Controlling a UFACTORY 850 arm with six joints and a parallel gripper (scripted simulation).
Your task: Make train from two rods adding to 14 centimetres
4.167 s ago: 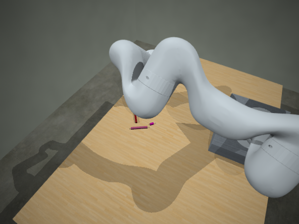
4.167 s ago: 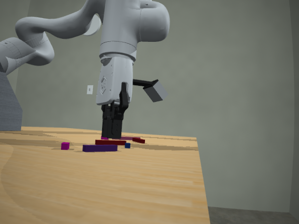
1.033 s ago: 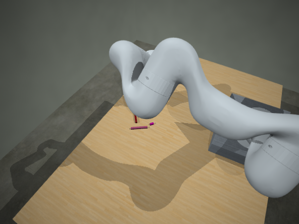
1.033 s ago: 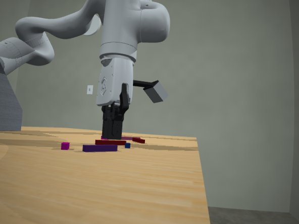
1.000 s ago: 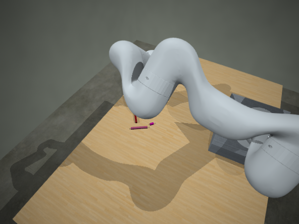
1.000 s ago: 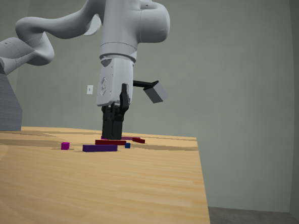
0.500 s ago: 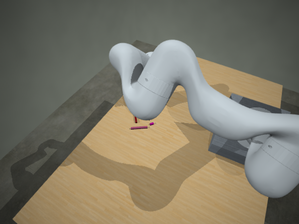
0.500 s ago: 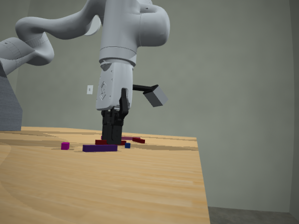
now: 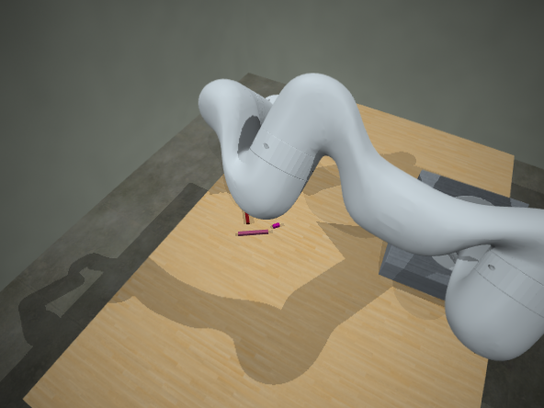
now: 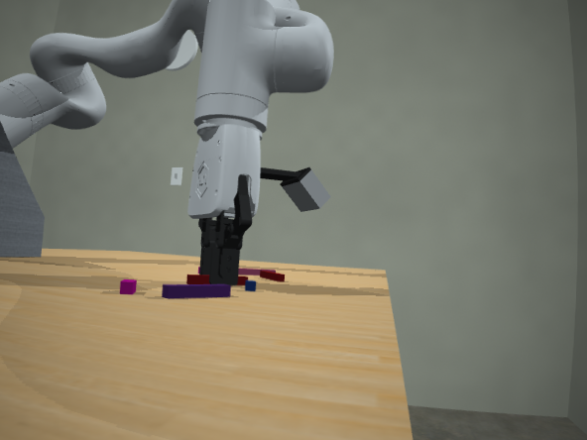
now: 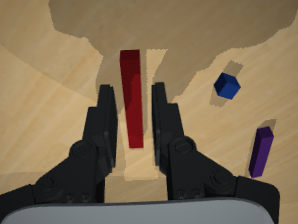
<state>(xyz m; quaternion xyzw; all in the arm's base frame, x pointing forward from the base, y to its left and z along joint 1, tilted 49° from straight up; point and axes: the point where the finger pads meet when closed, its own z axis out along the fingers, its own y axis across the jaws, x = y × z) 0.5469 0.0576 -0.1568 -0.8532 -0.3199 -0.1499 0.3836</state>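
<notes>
The blue cube lies 50 mm ahead of my hand, 30 mm to the right of it and 20 mm below it. From my hand the other things lie so: pink rod (20 mm behind, 200 mm to the left, 20 mm below); then purple rod (20 mm ahead, 120 mm to the right, 20 mm below); then red rod (30 mm ahead, 140 mm to the left, 20 mm below).
</notes>
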